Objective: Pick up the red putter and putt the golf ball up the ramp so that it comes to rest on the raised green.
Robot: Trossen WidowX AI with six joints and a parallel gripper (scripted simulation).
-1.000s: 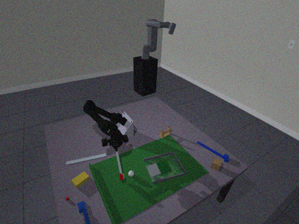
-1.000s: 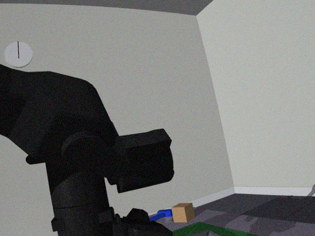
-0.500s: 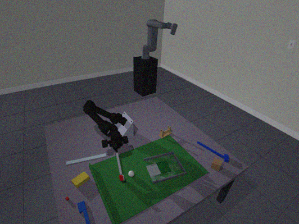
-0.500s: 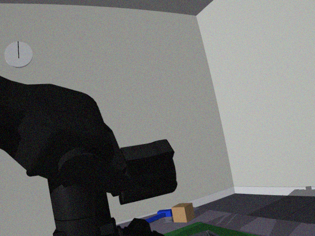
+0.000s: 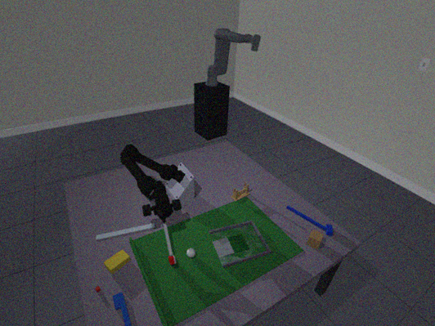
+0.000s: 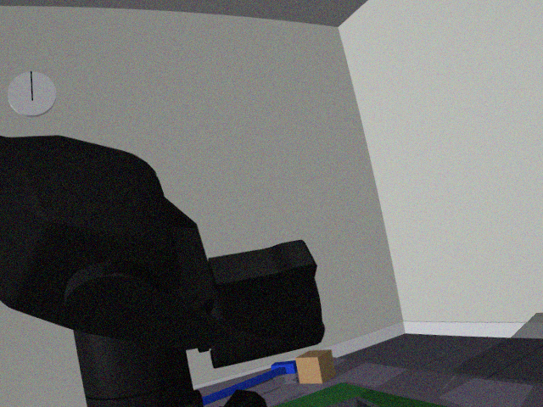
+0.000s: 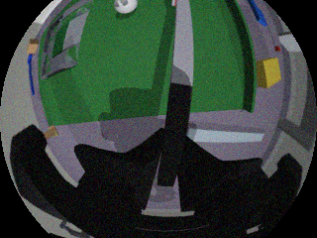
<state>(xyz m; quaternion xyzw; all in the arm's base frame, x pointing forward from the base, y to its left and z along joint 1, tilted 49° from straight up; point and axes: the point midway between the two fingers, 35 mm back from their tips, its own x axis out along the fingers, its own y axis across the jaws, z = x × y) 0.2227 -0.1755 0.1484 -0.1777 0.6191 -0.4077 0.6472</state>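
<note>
Right now my gripper tip is 11 cm short of the red putter and 3 cm to the left of it. From my gripper tip the other things lie so: white golf ball (23 cm ahead, 3 cm to the left, 5 cm below); then yellow block (7 cm ahead, 28 cm to the right, 6 cm below); then white bar (10 cm behind, 18 cm to the right, 7 cm below).
</note>
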